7 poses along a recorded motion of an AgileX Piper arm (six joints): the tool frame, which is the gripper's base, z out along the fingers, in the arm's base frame.
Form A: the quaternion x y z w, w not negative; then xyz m.
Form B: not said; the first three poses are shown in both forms.
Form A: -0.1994 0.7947 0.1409 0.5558 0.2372 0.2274 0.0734
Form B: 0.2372 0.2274 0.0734 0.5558 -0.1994 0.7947 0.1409
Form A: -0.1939 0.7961 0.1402 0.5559 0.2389 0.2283 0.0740
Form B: 0.2389 0.2283 0.0740 0.5559 -0.1939 0.7961 0.1402
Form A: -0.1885 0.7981 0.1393 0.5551 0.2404 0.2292 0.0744
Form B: 0.2404 0.2292 0.0744 0.5551 -0.1885 0.7981 0.1393
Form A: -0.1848 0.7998 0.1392 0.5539 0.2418 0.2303 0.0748
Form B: 0.2418 0.2303 0.0748 0.5539 -0.1848 0.7998 0.1392
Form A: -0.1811 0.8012 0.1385 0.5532 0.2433 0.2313 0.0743
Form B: 0.2433 0.2313 0.0743 0.5532 -0.1811 0.8012 0.1385
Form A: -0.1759 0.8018 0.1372 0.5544 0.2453 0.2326 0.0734
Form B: 0.2453 0.2326 0.0734 0.5544 -0.1759 0.8018 0.1372
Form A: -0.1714 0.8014 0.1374 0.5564 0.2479 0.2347 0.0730
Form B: 0.2479 0.2347 0.0730 0.5564 -0.1714 0.8014 0.1374
